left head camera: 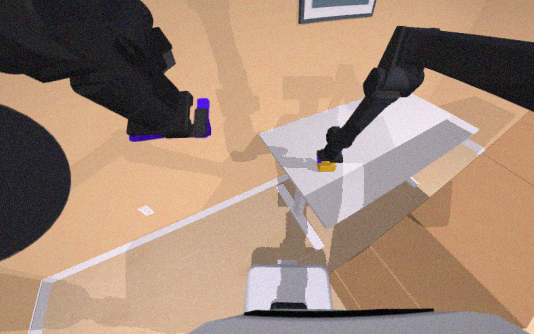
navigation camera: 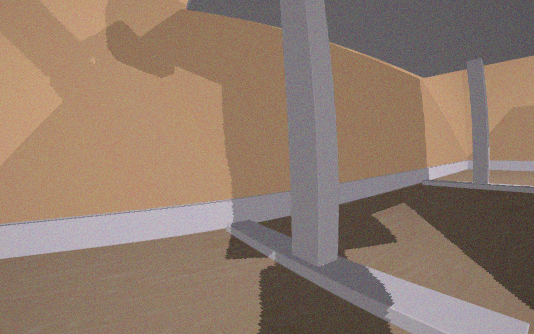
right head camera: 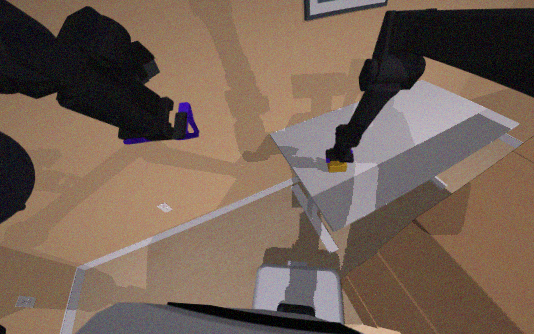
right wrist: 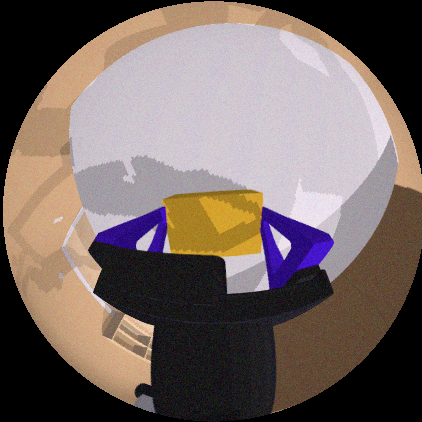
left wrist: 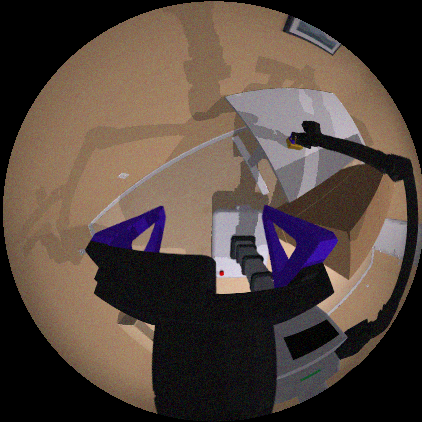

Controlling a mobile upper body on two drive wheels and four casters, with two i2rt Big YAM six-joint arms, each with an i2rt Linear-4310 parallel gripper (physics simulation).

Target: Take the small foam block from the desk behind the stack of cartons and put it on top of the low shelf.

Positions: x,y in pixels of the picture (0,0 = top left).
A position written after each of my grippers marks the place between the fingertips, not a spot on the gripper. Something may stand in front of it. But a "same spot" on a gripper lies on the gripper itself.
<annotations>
my left gripper: left head camera; right head camera; left wrist 213,210; not seen in the navigation camera view (out of frame); not seen in the right wrist view (out of frame)
same spot on my left gripper: [right head camera: 184,115] = [left head camera: 205,112]
same spot on white desk: [left wrist: 270,115] = [right head camera: 312,144]
</annotations>
